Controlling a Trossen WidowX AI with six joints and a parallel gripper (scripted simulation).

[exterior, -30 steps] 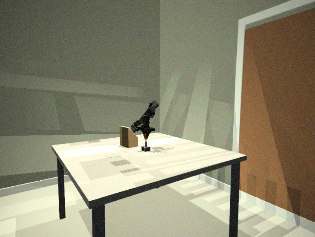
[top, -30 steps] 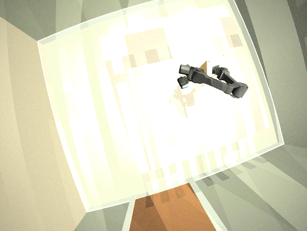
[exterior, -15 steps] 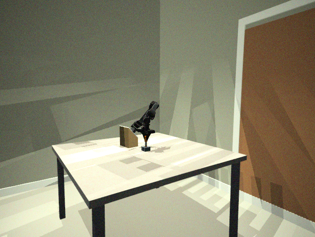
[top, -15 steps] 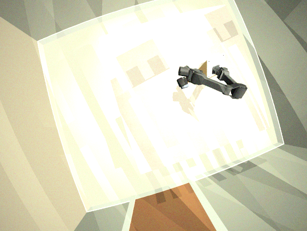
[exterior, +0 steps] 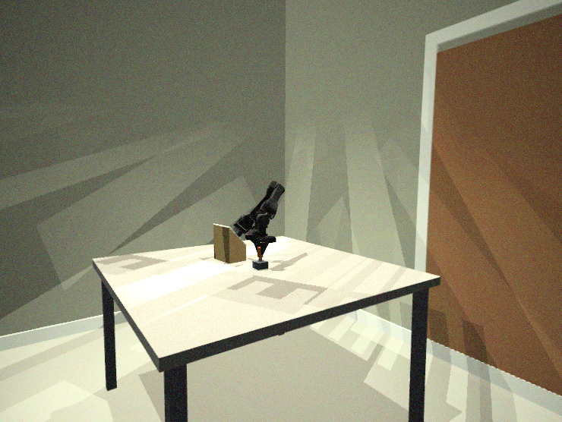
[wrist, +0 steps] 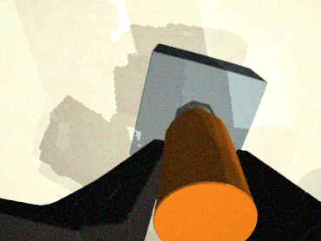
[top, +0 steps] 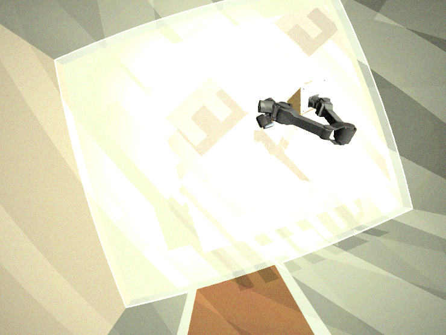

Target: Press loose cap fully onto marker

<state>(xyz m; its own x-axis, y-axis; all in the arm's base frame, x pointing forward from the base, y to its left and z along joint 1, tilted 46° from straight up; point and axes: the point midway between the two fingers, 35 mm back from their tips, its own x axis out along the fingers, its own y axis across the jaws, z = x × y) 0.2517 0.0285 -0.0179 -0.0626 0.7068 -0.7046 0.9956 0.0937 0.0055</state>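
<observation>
My gripper tip is now 10 mm below the orange cap. Also, from my gripper tip: dark holder block (50 mm below).
</observation>
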